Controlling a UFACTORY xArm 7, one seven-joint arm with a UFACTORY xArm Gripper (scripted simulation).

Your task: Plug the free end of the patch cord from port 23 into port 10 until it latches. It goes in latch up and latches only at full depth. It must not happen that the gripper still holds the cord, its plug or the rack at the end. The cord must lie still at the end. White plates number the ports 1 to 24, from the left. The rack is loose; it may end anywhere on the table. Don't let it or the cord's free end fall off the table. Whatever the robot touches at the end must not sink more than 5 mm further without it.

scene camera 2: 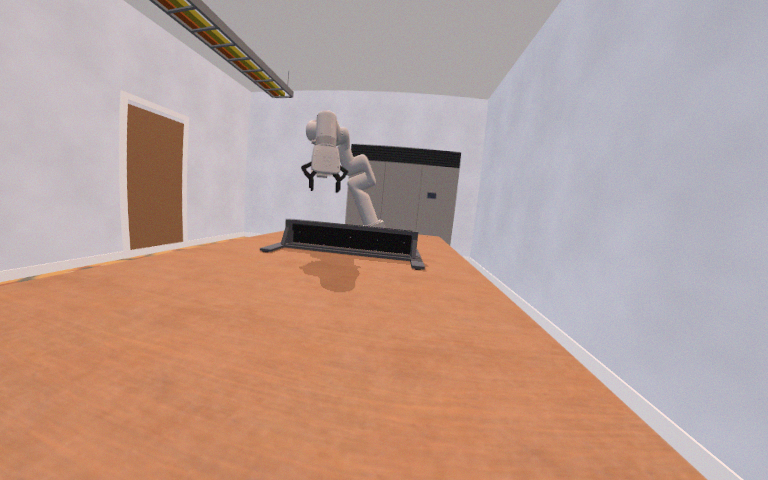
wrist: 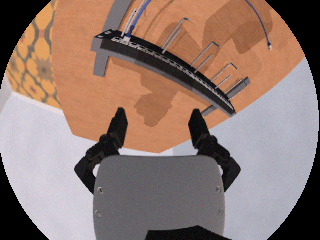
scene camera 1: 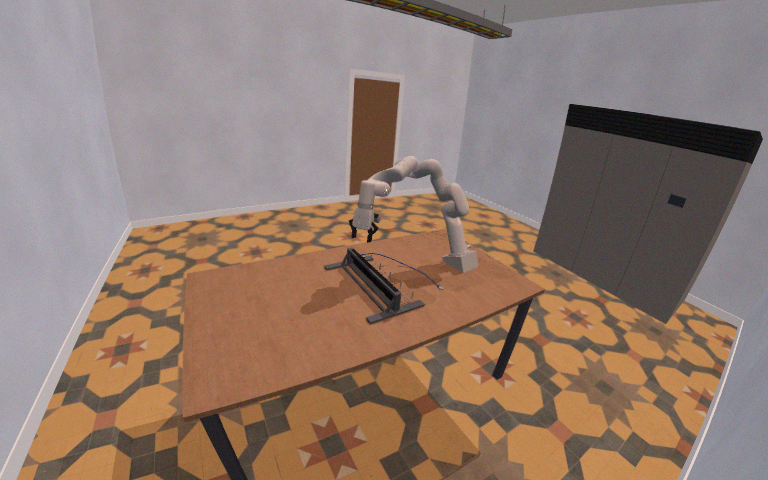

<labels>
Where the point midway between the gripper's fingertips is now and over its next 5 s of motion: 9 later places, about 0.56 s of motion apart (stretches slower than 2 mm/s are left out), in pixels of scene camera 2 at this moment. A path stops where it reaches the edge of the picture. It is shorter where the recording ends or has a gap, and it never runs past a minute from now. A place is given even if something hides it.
My gripper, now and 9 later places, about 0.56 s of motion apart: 324, 191; 353, 203; 376, 213; 390, 221; 395, 226; 395, 228; 394, 227; 391, 223; 390, 217; 393, 209
</labels>
